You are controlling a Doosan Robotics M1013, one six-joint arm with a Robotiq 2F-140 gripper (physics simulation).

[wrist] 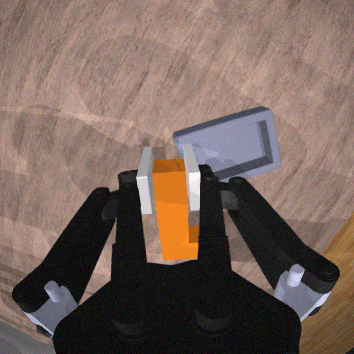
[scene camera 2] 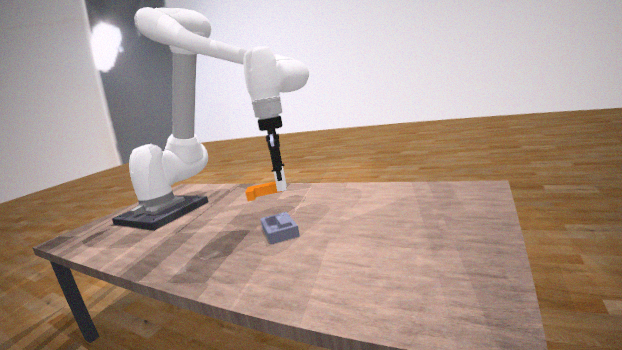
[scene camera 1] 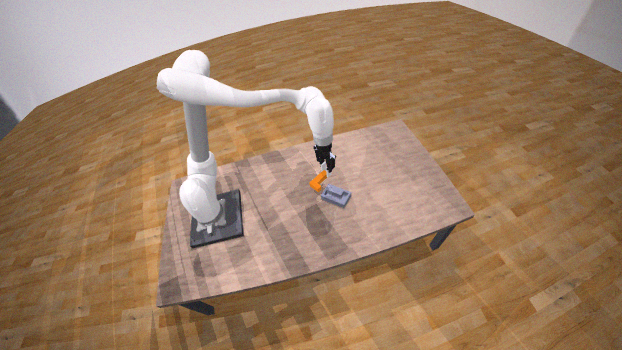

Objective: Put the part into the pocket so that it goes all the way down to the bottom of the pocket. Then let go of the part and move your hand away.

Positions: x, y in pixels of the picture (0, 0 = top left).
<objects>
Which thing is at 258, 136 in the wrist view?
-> A grey pocket block.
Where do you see an orange L-shaped part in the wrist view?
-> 178, 240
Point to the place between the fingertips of the gripper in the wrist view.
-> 168, 159
</objects>
